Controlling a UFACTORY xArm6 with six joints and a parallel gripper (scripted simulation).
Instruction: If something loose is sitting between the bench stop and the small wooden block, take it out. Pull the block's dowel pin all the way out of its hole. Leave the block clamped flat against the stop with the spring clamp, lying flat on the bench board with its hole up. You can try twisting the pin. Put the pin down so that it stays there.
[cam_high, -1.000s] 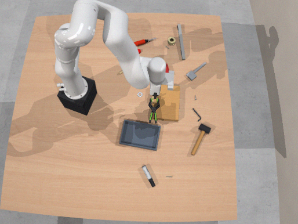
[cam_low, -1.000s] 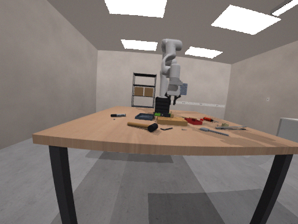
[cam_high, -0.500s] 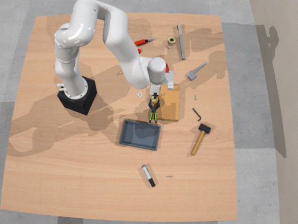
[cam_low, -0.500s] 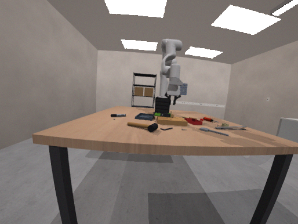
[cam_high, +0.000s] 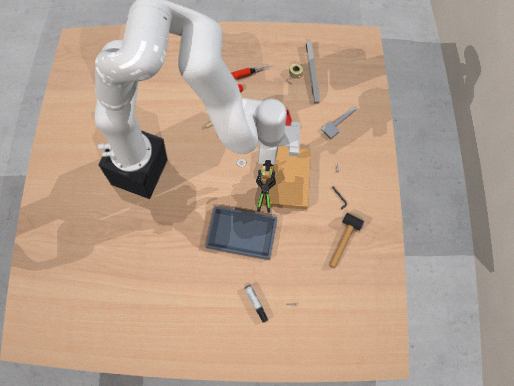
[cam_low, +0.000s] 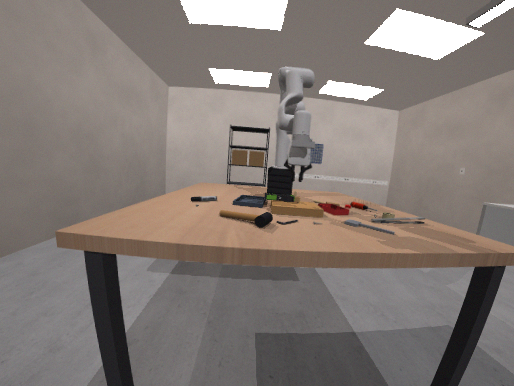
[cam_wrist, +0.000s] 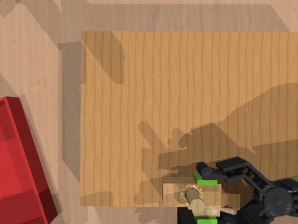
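Now: the dowel pin 90 mm below my hand. Round my hand: small wooden block 100 mm below; red tray 180 mm to the left, 140 mm below, 40 mm ahead; dark grey tray 180 mm to the right, 140 mm below, 110 mm behind.
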